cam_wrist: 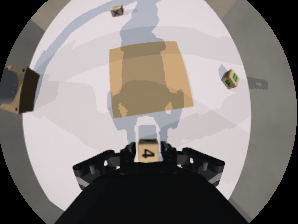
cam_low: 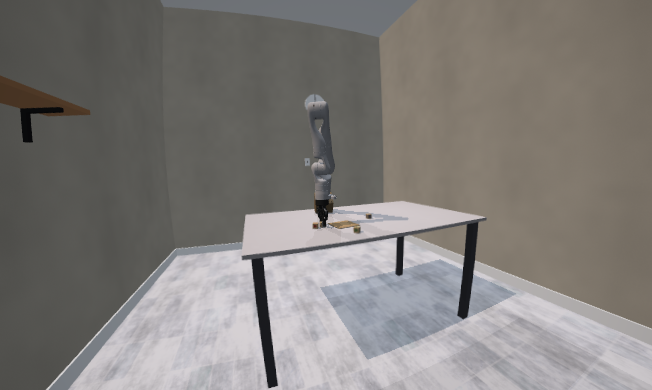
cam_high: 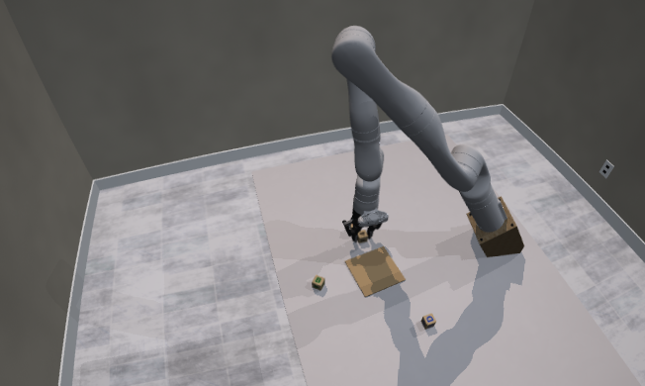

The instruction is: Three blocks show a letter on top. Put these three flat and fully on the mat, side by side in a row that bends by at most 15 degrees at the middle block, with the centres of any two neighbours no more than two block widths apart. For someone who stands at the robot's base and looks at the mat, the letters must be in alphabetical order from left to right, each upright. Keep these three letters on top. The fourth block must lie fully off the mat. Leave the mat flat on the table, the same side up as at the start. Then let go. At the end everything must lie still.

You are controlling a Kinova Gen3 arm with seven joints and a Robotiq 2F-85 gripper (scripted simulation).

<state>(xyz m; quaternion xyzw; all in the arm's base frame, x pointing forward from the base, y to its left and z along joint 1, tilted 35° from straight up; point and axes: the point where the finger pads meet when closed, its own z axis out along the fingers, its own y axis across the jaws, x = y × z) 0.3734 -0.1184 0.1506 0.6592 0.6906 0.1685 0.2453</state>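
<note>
The block lies 1 cm below my hand. The rest, counted from my hand: tan mat 13 cm to the left, 2 cm below.
</note>
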